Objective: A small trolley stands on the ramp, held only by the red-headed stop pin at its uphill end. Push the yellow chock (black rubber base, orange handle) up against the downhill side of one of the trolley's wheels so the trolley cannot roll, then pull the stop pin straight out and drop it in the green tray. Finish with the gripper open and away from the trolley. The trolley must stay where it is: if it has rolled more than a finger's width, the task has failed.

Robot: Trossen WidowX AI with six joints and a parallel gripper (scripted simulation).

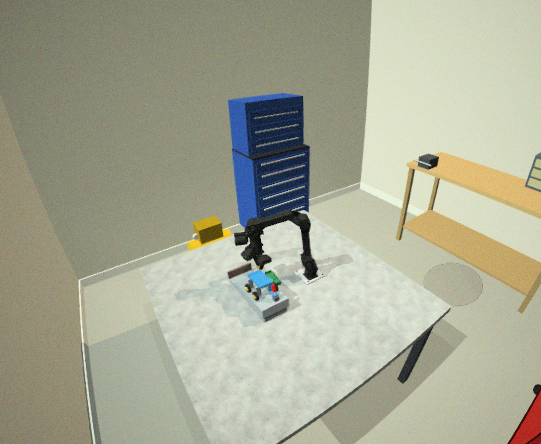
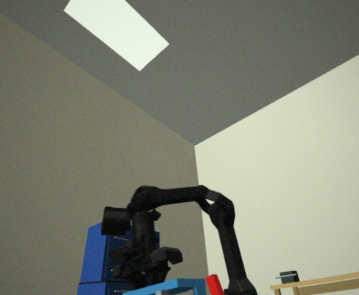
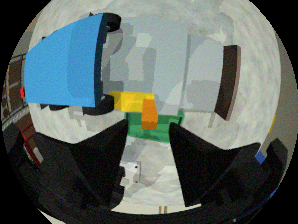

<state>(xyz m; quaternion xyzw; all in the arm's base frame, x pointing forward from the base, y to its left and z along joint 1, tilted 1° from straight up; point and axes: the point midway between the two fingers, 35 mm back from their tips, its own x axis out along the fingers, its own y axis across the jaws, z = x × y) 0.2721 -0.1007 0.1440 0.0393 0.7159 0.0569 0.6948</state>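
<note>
Now: the yellow chock 4 cm below my gripper tip and 3 cm to the left of it. Round my gripper tip: blue-topped trolley 11 cm to the left, 5 cm ahead, 1 cm below; then green tray 13 cm below, 6 cm behind; then grey ramp 11 cm to the left, 8 cm below, 5 cm ahead.
</note>
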